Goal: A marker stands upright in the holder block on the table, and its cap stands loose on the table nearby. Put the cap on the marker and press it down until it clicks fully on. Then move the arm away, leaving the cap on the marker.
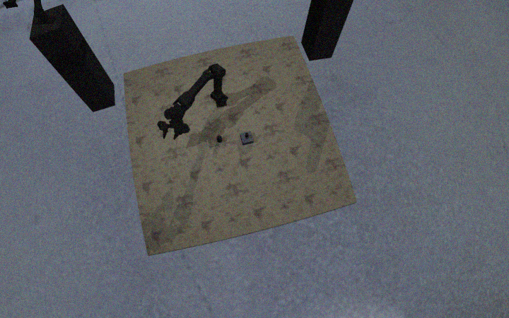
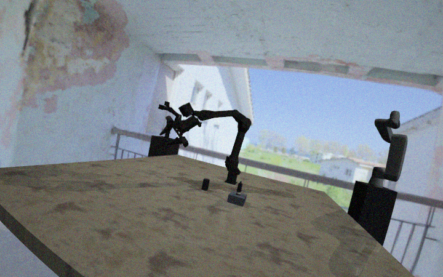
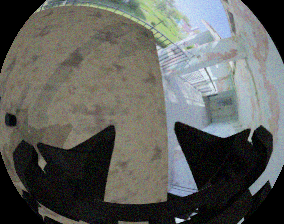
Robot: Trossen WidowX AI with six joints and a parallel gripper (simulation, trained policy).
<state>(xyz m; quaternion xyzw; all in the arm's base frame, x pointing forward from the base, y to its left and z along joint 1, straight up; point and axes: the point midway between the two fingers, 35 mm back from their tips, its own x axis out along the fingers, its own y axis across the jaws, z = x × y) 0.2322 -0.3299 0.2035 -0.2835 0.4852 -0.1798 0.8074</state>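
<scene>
Right now my gripper tip is 280 mm to the right of the dark cap, 160 mm above it and 10 mm short of it. Also, from my gripper tip: dark marker 450 mm to the left, 110 mm below, 40 mm ahead; grey holder block 450 mm to the left, 160 mm below, 40 mm ahead.
</scene>
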